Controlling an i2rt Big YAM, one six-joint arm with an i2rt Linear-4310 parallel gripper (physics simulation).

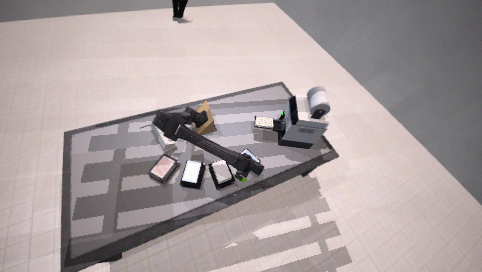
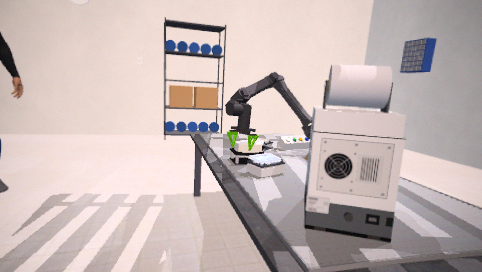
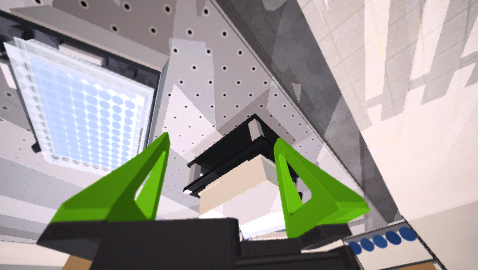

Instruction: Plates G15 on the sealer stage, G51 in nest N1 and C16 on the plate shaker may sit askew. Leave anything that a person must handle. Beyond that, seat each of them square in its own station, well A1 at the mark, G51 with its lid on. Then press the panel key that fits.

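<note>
Plate G15 point(image 1: 264, 121) lies on the stage in front of the sealer point(image 1: 306, 127) point(image 2: 355, 170). A clear bluish plate point(image 1: 250, 155) point(image 2: 266, 160) point(image 3: 85, 100), apparently C16, rests on the pale shaker point(image 2: 266, 170). A cream plate point(image 1: 221, 171) point(image 3: 232, 182) sits in a black nest. A white-topped plate point(image 1: 192, 171) and a reddish plate point(image 1: 163, 168) sit in other nests; labels are unreadable, so I cannot tell which is G51. My gripper point(image 2: 243, 140) point(image 3: 225, 139) is open and empty, above the table between shaker and cream plate. The key panel point(image 1: 166, 141) point(image 2: 293, 142) is partly hidden.
A brown wedge-shaped stand point(image 1: 205, 120) is beside the arm. The sealer's large roll point(image 1: 318, 101) point(image 2: 360, 87) rises high. The table edge point(image 1: 200, 207) runs close to the nests. A person point(image 1: 178, 9) point(image 2: 7, 62) stands away from the table.
</note>
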